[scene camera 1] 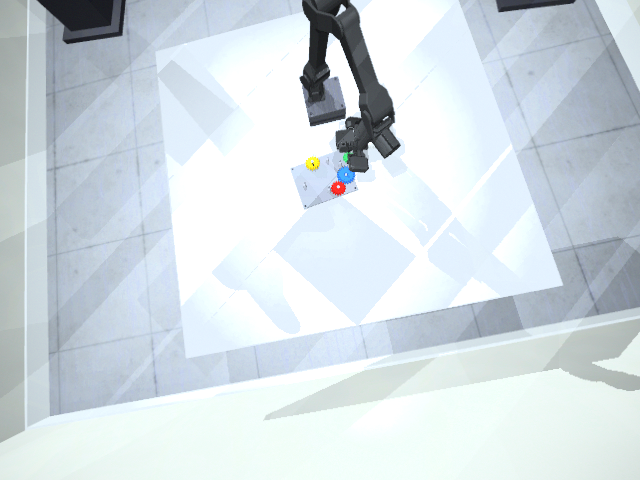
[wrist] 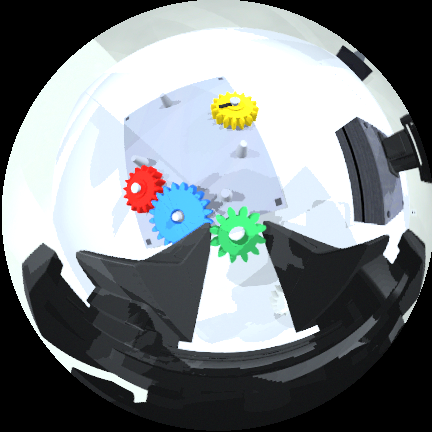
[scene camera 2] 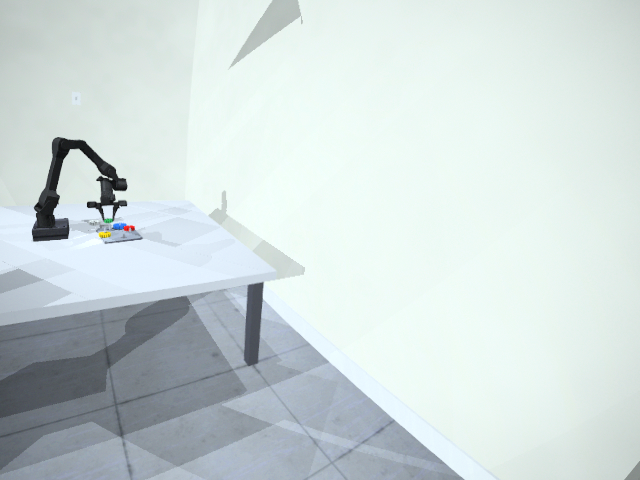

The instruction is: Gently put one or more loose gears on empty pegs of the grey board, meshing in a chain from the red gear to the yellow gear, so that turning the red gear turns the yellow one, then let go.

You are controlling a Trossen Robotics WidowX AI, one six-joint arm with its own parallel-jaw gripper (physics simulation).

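Pixels of known places: gripper, between the fingertips: (scene camera 1: 347, 158) (wrist: 236, 227) (scene camera 2: 108, 221); arm's base, origin of its link: (scene camera 1: 316, 93) (wrist: 389, 155) (scene camera 2: 46, 225).
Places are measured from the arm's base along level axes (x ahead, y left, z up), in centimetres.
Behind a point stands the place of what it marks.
My gripper (scene camera 1: 351, 153) @(x 26.0, y 9.7, z -1.4 cm) (scene camera 2: 108, 220) @(x 26.0, y 9.7, z -1.4 cm) (wrist: 236, 227) @(x 26.0, y 9.7, z -1.4 cm) is shut on the green gear (scene camera 1: 346, 157) @(x 26.2, y 9.3, z -0.5 cm) (scene camera 2: 108, 220) @(x 26.1, y 8.9, z -0.8 cm) (wrist: 252, 234) @(x 25.0, y 10.1, z -0.6 cm), held flat at the fingertips near the grey board's (scene camera 1: 317, 195) @(x 37.8, y -2.1, z -4.8 cm) (wrist: 185, 137) @(x 31.1, y -0.1, z -4.8 cm) edge; its exact height is unclear. The blue gear (scene camera 1: 345, 178) @(x 32.9, y 8.5, z -3.0 cm) (scene camera 2: 119, 226) @(x 31.3, y 6.4, z -3.3 cm) (wrist: 189, 203) @(x 30.1, y 7.7, z -3.1 cm) sits on a peg, its teeth against the red gear (scene camera 1: 338, 188) @(x 36.5, y 5.8, z -3.0 cm) (scene camera 2: 129, 227) @(x 36.2, y 4.6, z -3.3 cm) (wrist: 146, 188) @(x 34.9, y 5.9, z -3.3 cm). The yellow gear (scene camera 1: 312, 163) @(x 26.0, y -3.2, z -3.0 cm) (scene camera 2: 104, 235) @(x 25.4, y -5.2, z -3.8 cm) (wrist: 238, 118) @(x 25.1, y -1.2, z -3.6 cm) is on a peg farther off. Between yellow and green, two pegs (wrist: 242, 149) @(x 25.0, y 2.8, z -3.2 cm) (wrist: 226, 194) @(x 26.7, y 7.1, z -2.7 cm) stand bare.
A pale loose gear (scene camera 2: 93, 222) @(x 17.7, y 17.2, z -4.1 cm) (wrist: 278, 300) @(x 20.5, y 19.6, z -4.1 cm) lies off the board, partly hidden by a finger in the wrist view. Bare pegs (wrist: 166, 101) @(x 33.8, y -6.2, z -3.9 cm) (wrist: 140, 161) @(x 36.2, y 2.6, z -3.6 cm) stand at the board's far side and beside the red gear. The arm's base (scene camera 1: 325, 108) @(x 6.5, y 3.0, z 0.2 cm) (scene camera 2: 50, 230) @(x 2.8, y -4.5, z -1.0 cm) (wrist: 375, 175) @(x 8.3, y 4.5, z -0.5 cm) is close by.
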